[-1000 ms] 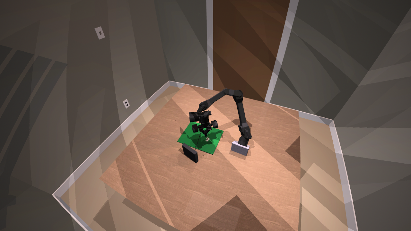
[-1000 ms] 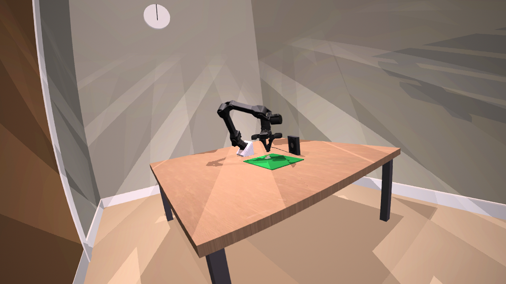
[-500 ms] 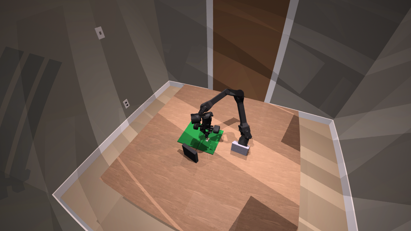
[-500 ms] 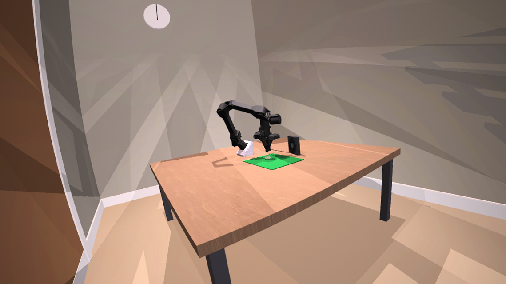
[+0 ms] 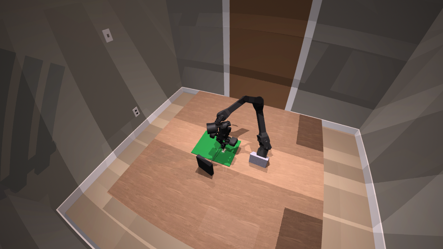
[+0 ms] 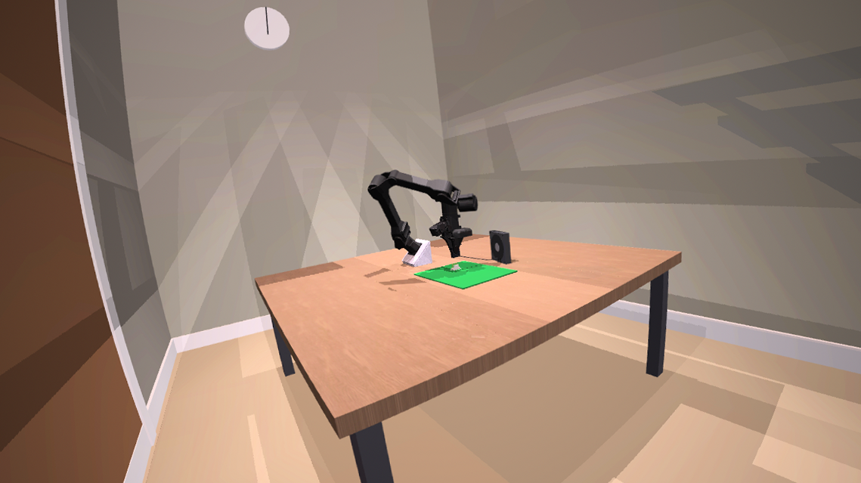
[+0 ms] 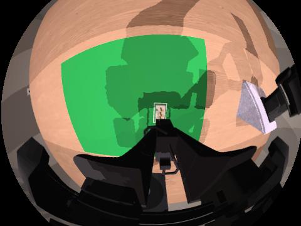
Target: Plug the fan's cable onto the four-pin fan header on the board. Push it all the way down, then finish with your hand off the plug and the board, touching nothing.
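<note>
Right now my gripper tip is 80 mm above the green board, 60 mm short of it and 10 mm to the left of it. Round my gripper tip: black fan: 180 mm to the left, 40 mm ahead; black plug: 10 mm to the left, 10 mm above.
</note>
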